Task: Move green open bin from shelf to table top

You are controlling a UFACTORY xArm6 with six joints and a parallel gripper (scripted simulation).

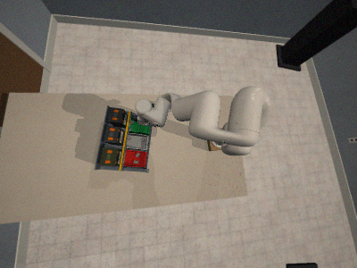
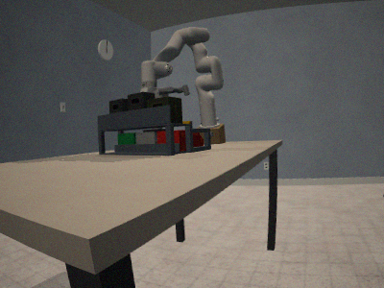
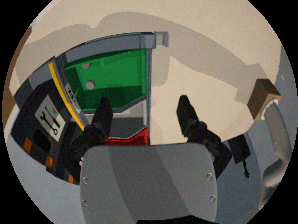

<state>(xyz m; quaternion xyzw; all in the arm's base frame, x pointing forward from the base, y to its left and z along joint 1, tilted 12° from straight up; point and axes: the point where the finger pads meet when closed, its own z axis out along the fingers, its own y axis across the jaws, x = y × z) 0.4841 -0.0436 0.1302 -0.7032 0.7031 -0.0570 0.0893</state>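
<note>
Right now my hand is 80 mm short of the green open bin and 90 mm above it. Also, from my hand: yellow strip: 130 mm ahead, 110 mm to the left, 30 mm below; then red bin: 80 mm ahead, 220 mm to the left, 90 mm below; then grey bin: 80 mm ahead, 110 mm to the left, 90 mm below.
</note>
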